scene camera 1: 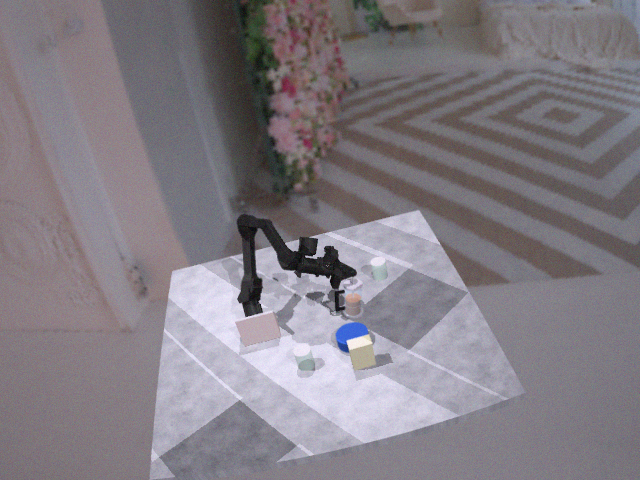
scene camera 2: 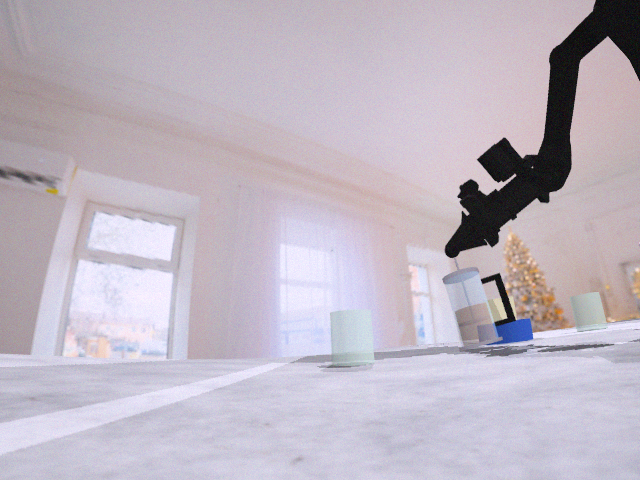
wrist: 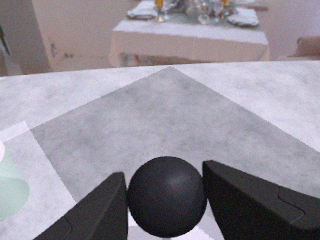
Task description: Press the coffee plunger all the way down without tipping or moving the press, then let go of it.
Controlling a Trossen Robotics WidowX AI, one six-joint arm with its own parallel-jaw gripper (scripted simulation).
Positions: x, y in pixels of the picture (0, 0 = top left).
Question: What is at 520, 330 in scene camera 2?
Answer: A blue disc.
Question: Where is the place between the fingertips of my gripper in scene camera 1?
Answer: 354, 271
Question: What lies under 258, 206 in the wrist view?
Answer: My gripper.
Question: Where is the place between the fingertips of my gripper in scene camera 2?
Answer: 448, 250
